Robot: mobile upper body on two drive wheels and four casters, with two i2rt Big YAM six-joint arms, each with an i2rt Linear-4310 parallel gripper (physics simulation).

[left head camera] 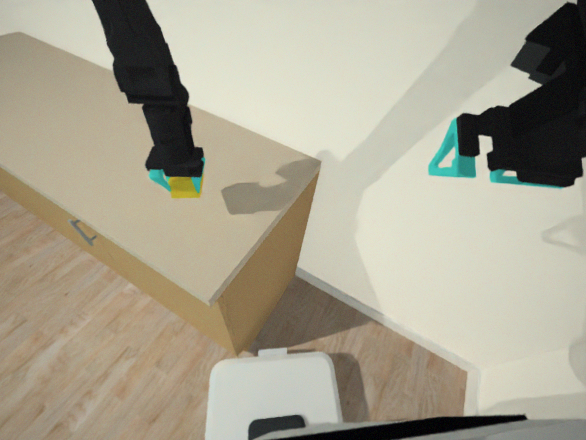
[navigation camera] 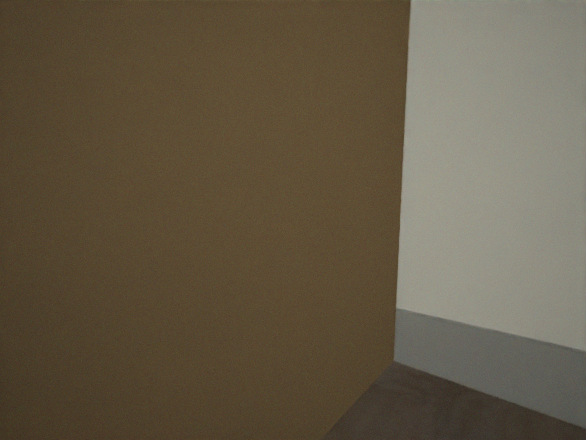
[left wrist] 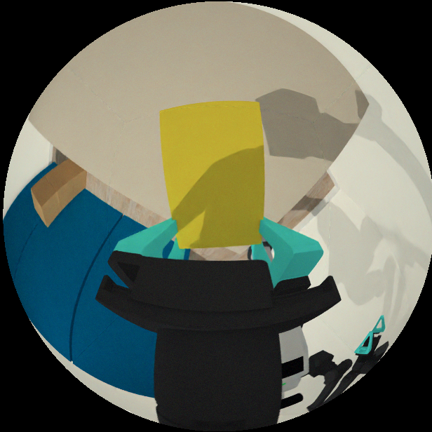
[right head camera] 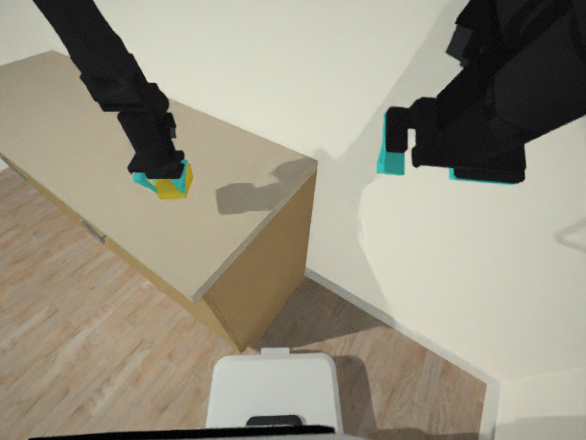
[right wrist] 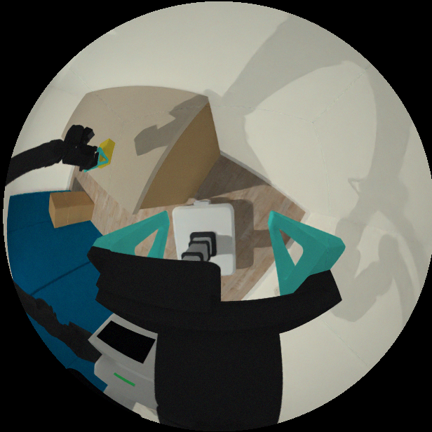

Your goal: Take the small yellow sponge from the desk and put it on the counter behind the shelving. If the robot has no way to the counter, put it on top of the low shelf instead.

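Frame: origin at the left arm's base, x ahead, y left, z up, level; metres.
Seen in the pictures: left gripper, between the fingertips: (left head camera: 185, 191) (right head camera: 171, 192); right gripper, between the fingertips: (left head camera: 460, 174) (right head camera: 414, 171).
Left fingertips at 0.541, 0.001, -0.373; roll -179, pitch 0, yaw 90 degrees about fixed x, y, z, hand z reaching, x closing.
Note:
Pixels of each thing's top centre, then the offset from my left fingertips to it, as dx, dy, dz. "spot": a spot on its surface instead. Level surfaces: height alone.
- yellow sponge, centre of its top: (left head camera: 184, 167) (right head camera: 170, 170) +0.041, +0.002, +0.035
- counter, height of its surface: dz -0.127
- counter's brown end panel, a spot on its surface: (navigation camera: 200, 200) spot: -0.056, -0.167, -0.807
The yellow sponge (left head camera: 185, 189) (right head camera: 172, 191) (left wrist: 215, 165) (right wrist: 109, 148) is held between the teal fingers of my left gripper (left head camera: 181, 183) (right head camera: 162, 183) (left wrist: 218, 216) (right wrist: 103, 162). It hangs over the beige top of the counter (left head camera: 120, 130) (right head camera: 150, 235) (left wrist: 125, 65) (right wrist: 120, 180), in from the near end. The shadow on the top lies apart from the sponge; the exact height is hard to tell. My right gripper (left head camera: 482, 177) (right head camera: 430, 175) (right wrist: 218, 216) is open and empty, off the counter's end in front of the wall.
The counter's brown end panel (navigation camera: 200, 200) fills much of the navigation view. The white robot base (left head camera: 272, 390) (right head camera: 275, 387) stands close to the counter's near corner. A pale wall (left head camera: 425, 260) (navigation camera: 500, 150) runs behind and to the right. A brown box (left wrist: 60, 192) (right wrist: 71, 209) and a large blue surface (left wrist: 50, 280) (right wrist: 40, 250) are at the left.

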